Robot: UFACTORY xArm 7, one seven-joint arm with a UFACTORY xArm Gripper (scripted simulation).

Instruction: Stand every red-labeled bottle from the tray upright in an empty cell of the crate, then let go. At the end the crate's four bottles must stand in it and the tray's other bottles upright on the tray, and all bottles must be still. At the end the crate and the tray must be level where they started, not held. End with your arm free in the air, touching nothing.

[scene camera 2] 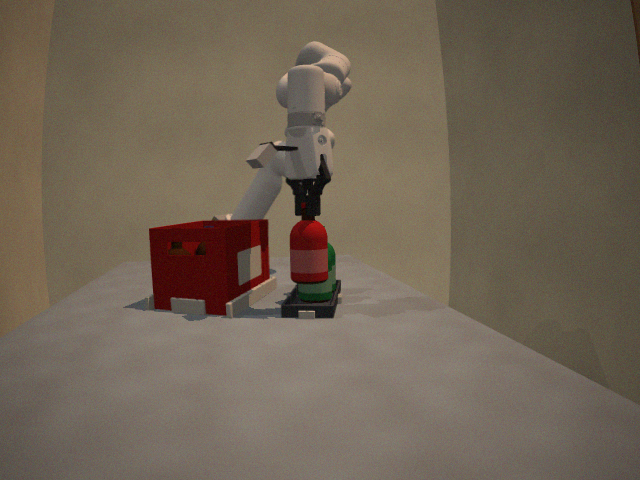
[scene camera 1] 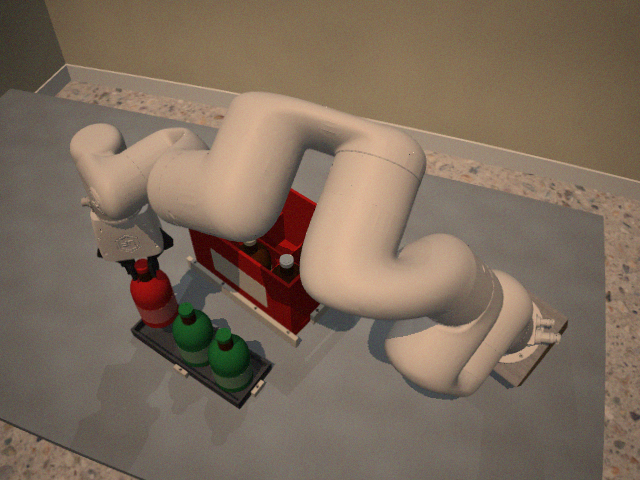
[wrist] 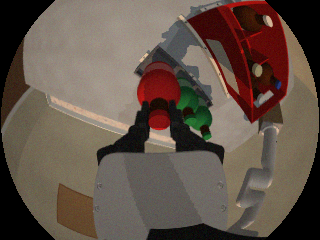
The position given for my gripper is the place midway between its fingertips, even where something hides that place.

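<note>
Red-labeled bottle (scene camera 2: 308,238) (scene camera 1: 154,298) (wrist: 158,85). Crate (scene camera 2: 237,257) (scene camera 1: 290,305). Green bottle (scene camera 1: 193,335). Another green bottle (scene camera 1: 230,361). Pale rail (scene camera 2: 245,300). My gripper (scene camera 2: 307,215) (scene camera 1: 145,273) (wrist: 159,108).
</note>
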